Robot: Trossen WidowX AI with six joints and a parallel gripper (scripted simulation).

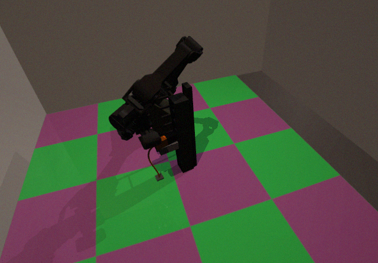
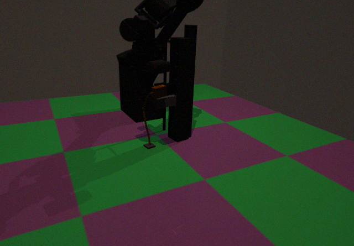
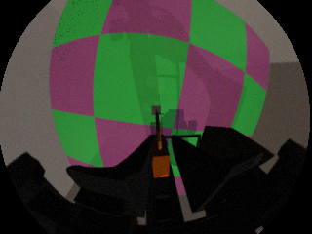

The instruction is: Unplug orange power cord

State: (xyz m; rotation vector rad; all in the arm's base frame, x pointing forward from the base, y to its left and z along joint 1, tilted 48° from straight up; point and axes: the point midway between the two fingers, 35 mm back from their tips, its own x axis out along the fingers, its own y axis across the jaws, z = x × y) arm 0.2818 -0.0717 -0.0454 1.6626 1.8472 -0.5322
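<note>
The orange plug lies 70 mm to the left of my gripper tip and 10 mm behind it.
</note>
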